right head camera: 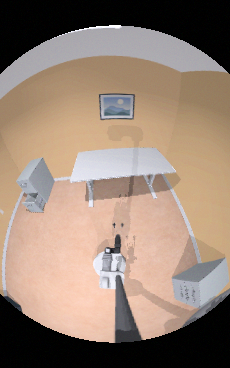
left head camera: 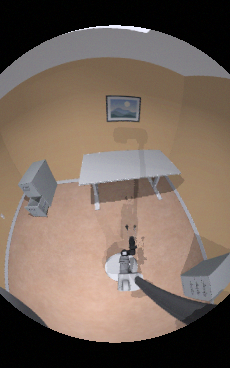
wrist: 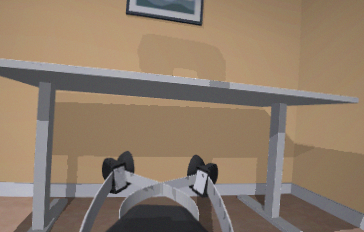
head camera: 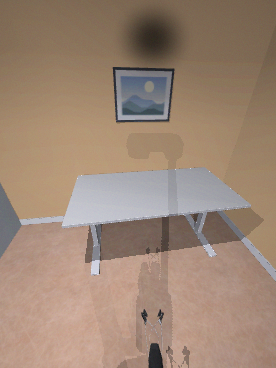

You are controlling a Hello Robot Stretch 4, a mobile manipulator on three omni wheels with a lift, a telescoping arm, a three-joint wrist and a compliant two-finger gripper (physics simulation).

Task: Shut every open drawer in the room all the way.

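Places are measured from the robot's base along level axes (x ahead, y left, z up), in metres.
Where they show: gripper, fingertip midpoint: (right head camera: pixel 117 222) (left head camera: pixel 130 224) (wrist: pixel 161 166) (head camera: pixel 152 309).
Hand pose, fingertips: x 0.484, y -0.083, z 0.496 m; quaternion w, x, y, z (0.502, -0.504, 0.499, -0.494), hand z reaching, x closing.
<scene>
Each offset is from my fingertips to the centre of the thing. "spot": to the spot under its first point.
A grey filing cabinet @(spot: 0.733 m ahead, 1.554 m left, 0.089 m down) (left head camera: pixel 44 181) (right head camera: pixel 41 176) stands at the left by the wall. Its lower drawer @(spot: 0.208 m ahead, 1.477 m left, 0.193 m down) (left head camera: pixel 38 207) (right head camera: pixel 34 202) is pulled out; the front above it looks flush. A second grey cabinet @(spot: 0.868 m back, 0.886 m right, 0.121 m up) (left head camera: pixel 212 276) (right head camera: pixel 207 281) stands at the right with several handles on its front; I see no drawer standing out from it. My gripper (head camera: pixel 152 316) (left head camera: pixel 130 227) (right head camera: pixel 118 225) (wrist: pixel 161 166) is open and empty, in front of the desk and well apart from both cabinets.
A grey desk (head camera: pixel 150 197) (left head camera: pixel 127 166) (right head camera: pixel 122 164) (wrist: pixel 165 89) stands ahead against the far wall, its feet reaching out on the floor. A framed picture (head camera: pixel 143 95) hangs above it. A grey surface (head camera: pixel 7 220) shows at the left edge of the head camera view.
</scene>
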